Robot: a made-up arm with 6 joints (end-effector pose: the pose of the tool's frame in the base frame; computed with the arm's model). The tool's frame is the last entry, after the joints.
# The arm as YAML. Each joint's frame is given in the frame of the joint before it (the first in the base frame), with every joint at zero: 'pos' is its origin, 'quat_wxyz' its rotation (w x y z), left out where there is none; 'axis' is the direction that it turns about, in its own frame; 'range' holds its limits. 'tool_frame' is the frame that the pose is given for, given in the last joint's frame.
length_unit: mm
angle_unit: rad
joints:
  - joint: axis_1
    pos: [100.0, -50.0, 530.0]
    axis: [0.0, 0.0, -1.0]
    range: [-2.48, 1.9]
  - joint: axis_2
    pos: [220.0, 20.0, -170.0]
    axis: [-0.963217, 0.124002, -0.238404]
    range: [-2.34, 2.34]
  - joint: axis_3
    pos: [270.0, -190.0, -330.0]
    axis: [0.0, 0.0, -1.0]
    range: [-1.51, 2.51]
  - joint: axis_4
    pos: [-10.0, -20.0, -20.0]
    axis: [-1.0, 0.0, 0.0]
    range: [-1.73, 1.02]
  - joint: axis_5
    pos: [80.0, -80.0, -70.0]
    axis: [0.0, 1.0, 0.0]
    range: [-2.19, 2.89]
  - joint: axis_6
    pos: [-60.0, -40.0, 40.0]
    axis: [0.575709, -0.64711, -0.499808]
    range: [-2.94, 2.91]
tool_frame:
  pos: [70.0, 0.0, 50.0]
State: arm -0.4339 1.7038 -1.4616 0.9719 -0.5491 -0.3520
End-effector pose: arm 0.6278 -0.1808 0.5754 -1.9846 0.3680 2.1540
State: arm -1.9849 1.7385 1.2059 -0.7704 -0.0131 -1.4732
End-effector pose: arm 0.4105 0.3867 0.6900 -1.0758 -0.8956 0.6567
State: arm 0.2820 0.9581 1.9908 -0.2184 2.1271 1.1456
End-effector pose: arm 0.0686 -0.5710 0.3080 1.1136 -0.4668 -2.7153
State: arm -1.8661 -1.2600 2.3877 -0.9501 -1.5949 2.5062
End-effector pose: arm -0.5659 0.2803 -0.0077 -1.2372 2.7225 0.9378
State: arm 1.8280 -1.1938 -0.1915 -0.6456 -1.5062 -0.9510
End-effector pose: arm 0.3239 -0.7068 0.0688 0.1274 -1.6315 -1.7319
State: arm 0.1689 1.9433 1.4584 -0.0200 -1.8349 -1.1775
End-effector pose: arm 0.2382 -0.4060 0.7593 2.2645 0.6947 0.8145
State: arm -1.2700 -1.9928 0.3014 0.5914 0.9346 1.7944
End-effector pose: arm -0.0753 0.6022 0.2520 0.9454 1.3056 -0.0820
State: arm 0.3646 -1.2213 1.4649 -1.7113 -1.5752 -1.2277
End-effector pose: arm 0.7872 0.0708 0.0790 1.3486 0.0678 -2.2530
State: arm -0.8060 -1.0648 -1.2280 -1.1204 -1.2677 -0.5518
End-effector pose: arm 0.2260 0.5974 0.0511 2.2354 0.1653 1.2966
